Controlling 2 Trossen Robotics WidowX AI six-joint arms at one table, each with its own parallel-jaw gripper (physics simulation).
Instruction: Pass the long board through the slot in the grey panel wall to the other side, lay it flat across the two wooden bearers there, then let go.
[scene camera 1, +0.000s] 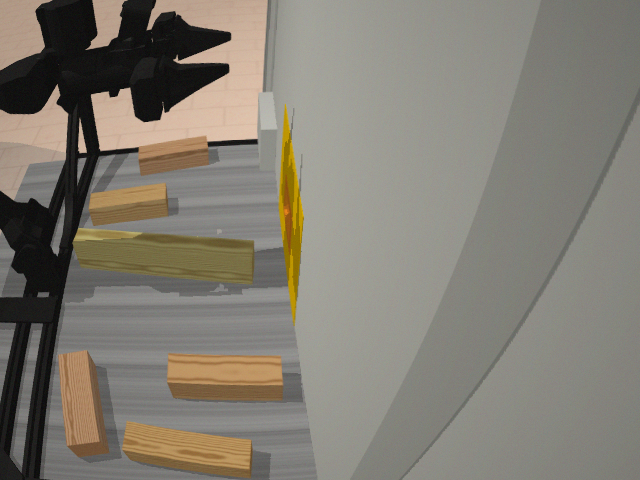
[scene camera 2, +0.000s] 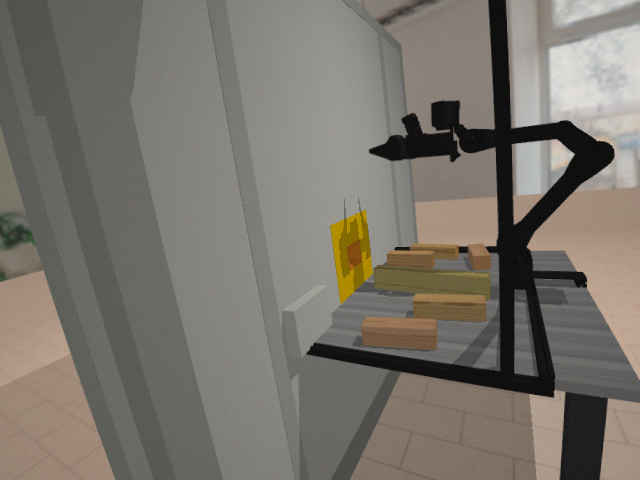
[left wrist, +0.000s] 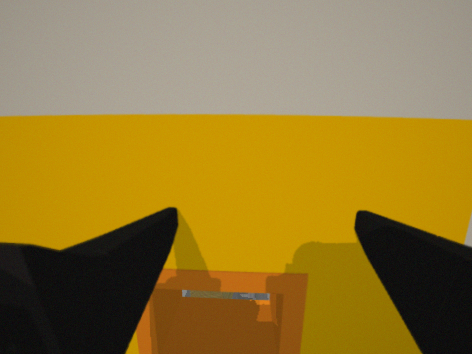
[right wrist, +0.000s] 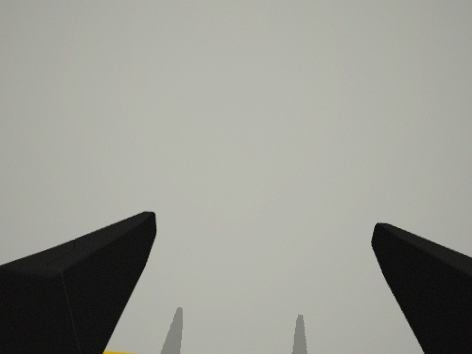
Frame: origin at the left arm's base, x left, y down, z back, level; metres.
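Seen in the pictures: left gripper, fingertip midpoint: (left wrist: 265, 217); right gripper, fingertip midpoint: (scene camera 1: 230, 51) (scene camera 2: 374, 151) (right wrist: 264, 228); right arm's base, link origin: (scene camera 1: 44, 277) (scene camera 2: 518, 284).
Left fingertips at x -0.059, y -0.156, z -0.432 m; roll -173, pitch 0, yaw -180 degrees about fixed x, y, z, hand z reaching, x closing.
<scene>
A point is followed by its place in that frame.
The long greenish-yellow board (scene camera 1: 165, 258) @(x -0.011, y -0.027, z -0.678 m) (scene camera 2: 431, 280) @(x -0.052, y -0.022, z -0.709 m) is on the right arm's side of the grey panel wall (scene camera 1: 413, 180) @(x 0.359, y -0.487, z -0.482 m) (scene camera 2: 294, 155) @(x -0.282, y -0.389, z -0.482 m) (left wrist: 235, 60) @(x -0.043, y -0.229, z -0.432 m) (right wrist: 250, 125) @(x -0.006, y -0.416, z -0.483 m), one end towards it. The orange-lined slot (scene camera 2: 355, 248) @(x 0.001, y -0.098, z -0.472 m) (left wrist: 235, 281) @(x -0.044, y -0.120, z -0.430 m) is in a yellow plate (scene camera 1: 295, 279) @(x 0.078, y -0.074, z -0.484 m) (scene camera 2: 338, 289) @(x -0.165, y -0.028, z -0.484 m) (left wrist: 250, 175) @(x -0.051, y -0.177, z -0.431 m). My right gripper (scene camera 1: 229, 52) @(x 0.000, y -0.383, z -0.568 m) (scene camera 2: 370, 150) @(x 0.000, y -0.383, z -0.568 m) (right wrist: 264, 228) @(x 0.000, y -0.383, z -0.568 m) is open and empty, high above the table, facing the wall. My left gripper (left wrist: 265, 217) @(x -0.059, y -0.156, z -0.432 m) is open and empty on the other side, facing the plate; a greenish strip shows through the slot. The bearers there do not show.
Wooden blocks (scene camera 1: 173, 155) @(x -0.288, y -0.019, z -0.687 m) (scene camera 1: 129, 204) @(x -0.147, y -0.022, z -0.760 m) (scene camera 1: 225, 377) @(x 0.205, y -0.031, z -0.589 m) (scene camera 1: 83, 403) @(x 0.250, y -0.028, z -0.795 m) (scene camera 1: 187, 448) @(x 0.310, y -0.025, z -0.646 m) lie on both sides of the board on the grey striped table (scene camera 1: 180, 325) @(x 0.085, y 0.019, z -0.657 m) (scene camera 2: 589, 341) @(x -0.226, y 0.019, z -1.023 m). A black frame (scene camera 2: 504, 310) @(x -0.379, y -0.102, z -0.884 m) stands by the right arm. A small grey block (scene camera 1: 267, 131) @(x -0.270, y -0.076, z -0.500 m) (scene camera 2: 309, 320) @(x -0.366, y -0.037, z -0.513 m) is against the wall.
</scene>
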